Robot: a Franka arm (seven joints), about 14 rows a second.
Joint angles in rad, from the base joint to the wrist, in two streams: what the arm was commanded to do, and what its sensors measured. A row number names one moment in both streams.
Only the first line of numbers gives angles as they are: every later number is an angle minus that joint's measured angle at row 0.
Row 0, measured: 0.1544, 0.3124, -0.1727, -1.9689, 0.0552, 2.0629, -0.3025
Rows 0 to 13, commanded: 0.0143, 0.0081, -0.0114, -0.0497, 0.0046, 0.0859, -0.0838; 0.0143, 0.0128, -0.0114, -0.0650, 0.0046, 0.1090, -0.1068; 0.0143, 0.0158, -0.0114, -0.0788, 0.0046, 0.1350, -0.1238; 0.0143, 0.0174, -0.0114, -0.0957, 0.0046, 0.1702, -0.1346; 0.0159, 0.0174, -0.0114, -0.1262, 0.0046, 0.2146, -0.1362; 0.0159, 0.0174, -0.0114, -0.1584, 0.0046, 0.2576, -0.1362; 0.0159, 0.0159, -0.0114, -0.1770, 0.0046, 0.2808, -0.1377; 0.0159, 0.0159, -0.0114, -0.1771, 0.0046, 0.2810, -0.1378; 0.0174, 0.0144, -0.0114, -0.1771, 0.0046, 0.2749, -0.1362; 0.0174, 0.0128, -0.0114, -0.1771, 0.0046, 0.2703, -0.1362; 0.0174, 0.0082, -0.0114, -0.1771, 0.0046, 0.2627, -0.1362; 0.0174, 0.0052, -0.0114, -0.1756, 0.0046, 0.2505, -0.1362; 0.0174, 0.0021, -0.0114, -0.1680, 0.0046, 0.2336, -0.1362; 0.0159, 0.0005, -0.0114, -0.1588, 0.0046, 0.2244, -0.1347
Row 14, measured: 0.0049, 0.0263, -0.0008, -0.1605, -0.0001, 0.2546, -0.1211
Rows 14 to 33, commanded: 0.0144, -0.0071, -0.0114, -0.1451, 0.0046, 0.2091, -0.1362; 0.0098, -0.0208, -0.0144, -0.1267, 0.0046, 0.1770, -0.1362; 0.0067, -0.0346, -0.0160, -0.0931, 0.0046, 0.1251, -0.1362; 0.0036, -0.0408, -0.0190, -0.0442, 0.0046, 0.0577, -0.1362; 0.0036, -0.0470, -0.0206, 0.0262, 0.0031, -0.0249, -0.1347; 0.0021, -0.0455, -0.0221, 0.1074, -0.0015, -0.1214, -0.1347; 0.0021, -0.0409, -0.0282, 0.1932, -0.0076, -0.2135, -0.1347; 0.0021, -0.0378, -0.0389, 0.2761, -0.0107, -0.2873, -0.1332; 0.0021, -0.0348, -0.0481, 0.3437, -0.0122, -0.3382, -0.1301; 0.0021, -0.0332, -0.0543, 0.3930, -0.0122, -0.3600, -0.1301; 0.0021, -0.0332, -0.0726, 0.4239, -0.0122, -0.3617, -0.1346; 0.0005, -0.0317, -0.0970, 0.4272, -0.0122, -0.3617, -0.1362; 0.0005, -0.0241, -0.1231, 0.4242, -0.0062, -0.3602, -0.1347; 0.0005, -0.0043, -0.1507, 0.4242, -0.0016, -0.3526, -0.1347; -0.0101, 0.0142, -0.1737, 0.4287, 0.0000, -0.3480, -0.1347; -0.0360, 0.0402, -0.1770, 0.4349, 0.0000, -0.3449, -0.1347; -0.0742, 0.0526, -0.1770, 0.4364, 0.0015, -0.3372, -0.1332; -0.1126, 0.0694, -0.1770, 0.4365, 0.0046, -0.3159, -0.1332; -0.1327, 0.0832, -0.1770, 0.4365, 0.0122, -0.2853, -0.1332; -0.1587, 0.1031, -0.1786, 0.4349, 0.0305, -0.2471, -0.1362
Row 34, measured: -0.1184, 0.0642, -0.1769, 0.4001, 0.0022, -0.2768, -0.1245
